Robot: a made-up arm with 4 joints. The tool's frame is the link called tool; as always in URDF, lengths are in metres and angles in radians. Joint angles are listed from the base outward.
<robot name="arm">
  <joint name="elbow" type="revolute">
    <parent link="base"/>
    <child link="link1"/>
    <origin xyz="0 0 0.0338" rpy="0 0 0"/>
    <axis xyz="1 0 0"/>
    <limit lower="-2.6" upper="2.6"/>
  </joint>
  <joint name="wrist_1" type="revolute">
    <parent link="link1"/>
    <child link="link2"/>
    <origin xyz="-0.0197 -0.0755 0.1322" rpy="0 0 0"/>
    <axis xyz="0 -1 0"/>
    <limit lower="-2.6" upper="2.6"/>
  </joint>
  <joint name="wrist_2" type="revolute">
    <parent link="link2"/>
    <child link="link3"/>
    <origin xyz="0.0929 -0.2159 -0.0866" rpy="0 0 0"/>
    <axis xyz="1 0 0"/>
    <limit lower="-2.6" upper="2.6"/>
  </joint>
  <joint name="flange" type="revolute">
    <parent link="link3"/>
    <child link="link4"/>
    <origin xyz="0.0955 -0.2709 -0.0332" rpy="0 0 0"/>
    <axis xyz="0 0 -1"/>
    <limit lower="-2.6" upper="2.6"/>
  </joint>
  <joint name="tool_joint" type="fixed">
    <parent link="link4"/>
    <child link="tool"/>
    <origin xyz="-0.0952 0.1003 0.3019" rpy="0 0 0"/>
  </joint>
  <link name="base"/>
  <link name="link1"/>
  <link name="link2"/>
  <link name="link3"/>
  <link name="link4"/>
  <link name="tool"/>
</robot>
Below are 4 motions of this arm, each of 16 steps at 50 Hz.
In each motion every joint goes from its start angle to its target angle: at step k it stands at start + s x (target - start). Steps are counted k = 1, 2, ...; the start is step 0. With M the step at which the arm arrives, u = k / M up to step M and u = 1 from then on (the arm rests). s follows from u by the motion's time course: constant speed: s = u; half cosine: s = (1 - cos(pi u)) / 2; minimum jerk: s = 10 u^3 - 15 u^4 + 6 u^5.
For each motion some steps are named. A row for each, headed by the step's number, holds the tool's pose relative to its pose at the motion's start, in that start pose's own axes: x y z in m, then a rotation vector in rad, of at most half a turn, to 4 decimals.
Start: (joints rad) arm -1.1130 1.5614 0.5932 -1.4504
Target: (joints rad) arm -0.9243 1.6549 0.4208 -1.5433
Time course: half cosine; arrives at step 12
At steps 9, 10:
9: 0.0032 0.1151 0.0689 -0.1609 0.1391 -0.0213
10: 0.0047 0.1265 0.0746 -0.1746 0.1533 -0.0245

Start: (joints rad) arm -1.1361 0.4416 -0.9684 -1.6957
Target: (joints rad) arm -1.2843 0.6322 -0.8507 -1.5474
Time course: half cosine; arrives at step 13
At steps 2, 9, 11, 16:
2: -0.0007 0.0041 0.0029 -0.0091 0.0020 -0.0154
9: -0.0051 0.0541 0.0358 -0.1351 0.0181 -0.2003
11: -0.0050 0.0643 0.0420 -0.1652 0.0191 -0.2380
16: -0.0049 0.0679 0.0441 -0.1763 0.0192 -0.2514

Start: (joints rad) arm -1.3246 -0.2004 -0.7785 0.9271
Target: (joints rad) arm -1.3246 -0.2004 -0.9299 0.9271
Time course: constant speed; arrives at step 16
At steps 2, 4, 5, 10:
2: -0.0041 0.0031 0.0025 -0.0114 -0.0151 0.0000
4: -0.0082 0.0062 0.0049 -0.0227 -0.0303 0.0000
5: -0.0103 0.0077 0.0061 -0.0284 -0.0378 0.0000
10: -0.0208 0.0156 0.0115 -0.0568 -0.0757 0.0000

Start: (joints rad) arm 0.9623 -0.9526 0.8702 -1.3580
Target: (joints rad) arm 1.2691 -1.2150 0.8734 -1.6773
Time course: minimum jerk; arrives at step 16
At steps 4, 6, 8, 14, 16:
4: -0.0110 -0.0189 -0.0108 0.0404 -0.0107 0.0291
6: -0.0280 -0.0501 -0.0302 0.1070 -0.0298 0.0780
8: -0.0481 -0.0901 -0.0581 0.1937 -0.0571 0.1431
14: -0.0826 -0.1723 -0.1271 0.3782 -0.1250 0.2858
16: -0.0835 -0.1749 -0.1296 0.3843 -0.1274 0.2906

